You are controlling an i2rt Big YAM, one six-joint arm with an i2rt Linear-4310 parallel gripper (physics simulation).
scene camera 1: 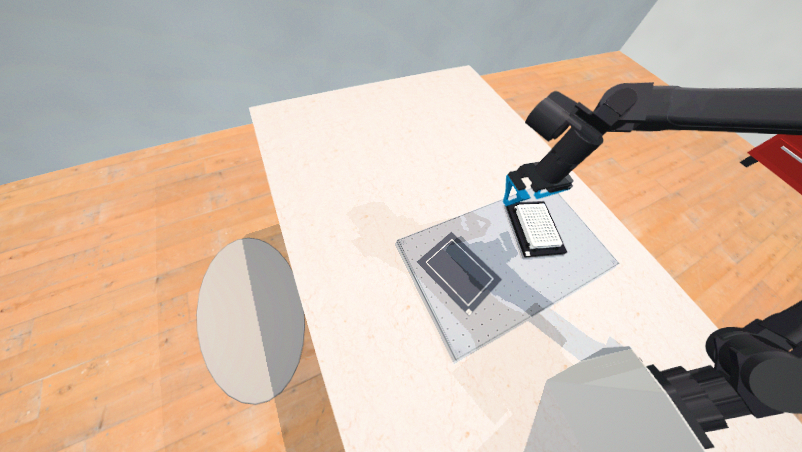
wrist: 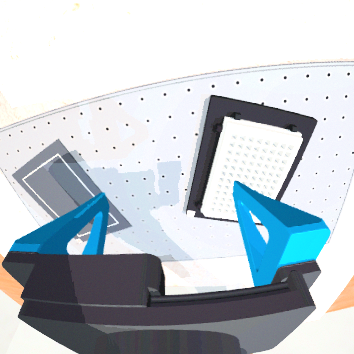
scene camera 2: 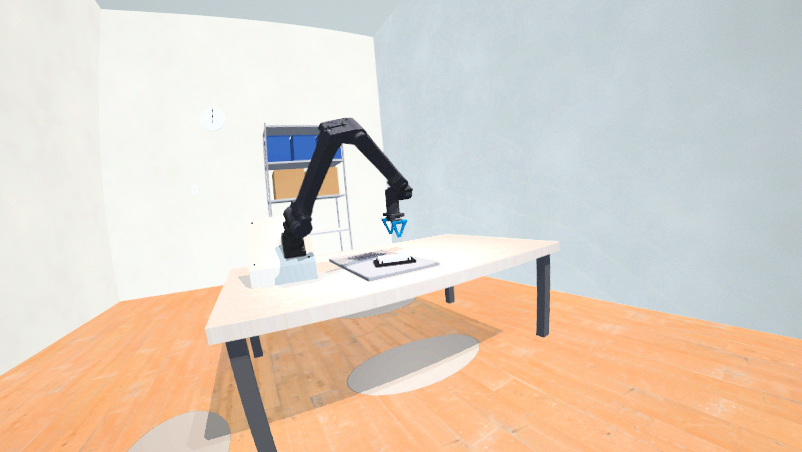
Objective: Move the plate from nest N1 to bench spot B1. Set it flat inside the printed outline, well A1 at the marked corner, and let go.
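Frame: origin at the arm's base, x right, y ahead, z up, level; millimetres.
Seen in the pictures: gripper, fingertip midpoint: (scene camera 1: 520,200) (wrist: 168,193) (scene camera 2: 394,235); arm's base, origin of the base link: (scene camera 1: 669,402) (scene camera 2: 293,245).
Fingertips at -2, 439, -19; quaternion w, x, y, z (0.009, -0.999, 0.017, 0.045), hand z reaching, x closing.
Pixels of each thing's top centre, then the offset from my fingertips to it, as dx, dy, dz. "spot": a spot on its surface instead. Level surfaces: height alone.
- white well plate, middle of its top: (wrist: 248,180) (scene camera 1: 539,223) (scene camera 2: 393,256) +77, -49, -76
- black nest N1, middle of its top: (wrist: 247,178) (scene camera 1: 538,224) (scene camera 2: 393,257) +77, -49, -80
- nest's white corner mark, middle of its top: (wrist: 190,213) (scene camera 1: 527,253) +5, -108, -90
- dark printed patch with a white outline, surface spot: (wrist: 41,166) spot: -198, -21, -100
- white mark, middle of its top: (scene camera 1: 468,312) -206, -180, -100
- perforated board, middle of its top: (wrist: 169,198) (scene camera 1: 512,252) (scene camera 2: 376,260) -23, -90, -101
- pale table, its level: dz -115
The white well plate (scene camera 1: 538,226) (scene camera 2: 394,258) (wrist: 255,160) sits in the black nest N1 (scene camera 1: 518,235) (wrist: 262,114); the nest's white corner mark (scene camera 1: 527,253) (wrist: 191,213) shows. Spot B1 is a dark printed patch with a white outline (scene camera 1: 447,283) (wrist: 41,166), and a white mark (scene camera 1: 468,311) lies by one corner. My gripper (scene camera 2: 395,234) (wrist: 168,193) is open and empty, above the board. In the wrist view the right fingertip overlaps the plate and the left finger covers part of B1, hiding its marked corner.
The perforated board (scene camera 1: 584,247) (scene camera 2: 370,275) (wrist: 165,115) carries nest and spot on the pale table (scene camera 1: 365,151) (scene camera 2: 505,247). The arm's base stands at one end of the table. A shelf rack with blue and brown boxes stands behind it in scene camera 2.
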